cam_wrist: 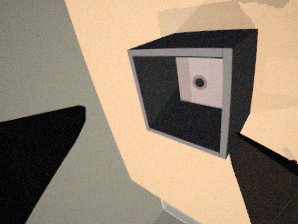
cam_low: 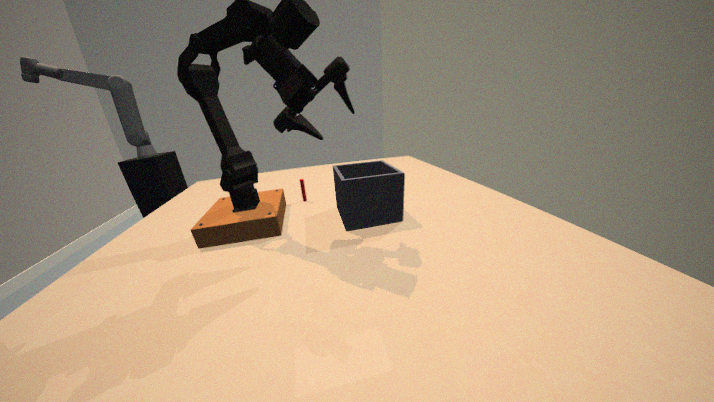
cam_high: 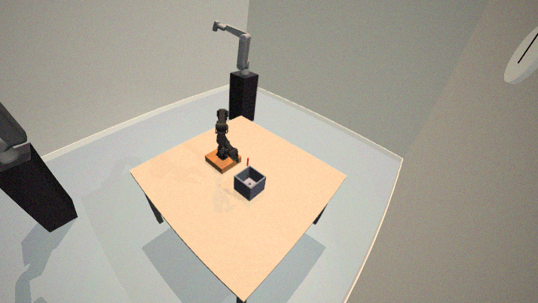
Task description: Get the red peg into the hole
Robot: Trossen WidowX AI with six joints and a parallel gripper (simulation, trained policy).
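Right now the red peg is 24 cm to the left of my gripper tip, 22 cm below it and 11 cm behind it. From my gripper tip the other things lie so: plate: 21 cm below, 8 cm ahead, 6 cm to the left.
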